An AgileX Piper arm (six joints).
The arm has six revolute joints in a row. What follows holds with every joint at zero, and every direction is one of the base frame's.
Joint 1 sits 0.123 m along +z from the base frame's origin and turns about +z.
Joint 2 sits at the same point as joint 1 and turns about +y.
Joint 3 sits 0.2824 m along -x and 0.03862 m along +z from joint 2 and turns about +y.
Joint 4 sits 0.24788 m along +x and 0.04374 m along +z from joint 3 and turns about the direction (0.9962, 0, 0.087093).
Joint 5 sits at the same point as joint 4 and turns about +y.
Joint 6 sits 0.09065 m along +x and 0.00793 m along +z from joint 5 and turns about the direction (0.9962, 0, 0.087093).
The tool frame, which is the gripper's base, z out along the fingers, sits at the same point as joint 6; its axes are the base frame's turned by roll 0, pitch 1.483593 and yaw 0 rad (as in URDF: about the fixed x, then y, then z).
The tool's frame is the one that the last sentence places.
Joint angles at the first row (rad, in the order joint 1, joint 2, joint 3, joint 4, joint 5, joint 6):
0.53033, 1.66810, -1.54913, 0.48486, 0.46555, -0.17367
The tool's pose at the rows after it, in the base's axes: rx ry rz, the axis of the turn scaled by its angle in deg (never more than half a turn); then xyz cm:
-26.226, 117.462, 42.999, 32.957, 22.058, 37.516
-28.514, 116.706, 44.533, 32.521, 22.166, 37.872
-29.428, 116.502, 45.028, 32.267, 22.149, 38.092
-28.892, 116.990, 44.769, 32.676, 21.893, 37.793
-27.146, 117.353, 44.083, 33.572, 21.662, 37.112
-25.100, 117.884, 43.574, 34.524, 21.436, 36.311
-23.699, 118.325, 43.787, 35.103, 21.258, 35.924
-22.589, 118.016, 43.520, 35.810, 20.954, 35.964
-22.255, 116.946, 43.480, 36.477, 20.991, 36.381
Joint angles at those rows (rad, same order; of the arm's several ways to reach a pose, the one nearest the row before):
0.53033, 1.66810, -1.54912, 0.57176, 0.49937, -0.26031
0.53034, 1.65927, -1.54915, 0.63046, 0.52128, -0.32685
0.53034, 1.65269, -1.54918, 0.64528, 0.53394, -0.34495
0.51861, 1.66051, -1.54914, 0.65195, 0.53562, -0.35118
0.50443, 1.68145, -1.54915, 0.65830, 0.51436, -0.35333
0.49010, 1.70534, -1.54914, 0.66773, 0.49206, -0.35329
0.47918, 1.72027, -1.55382, 0.68105, 0.48673, -0.35331
0.46475, 1.73586, -1.57379, 0.68515, 0.48449, -0.35348
0.45828, 1.75569, -1.61135, 0.68696, 0.48447, -0.35535

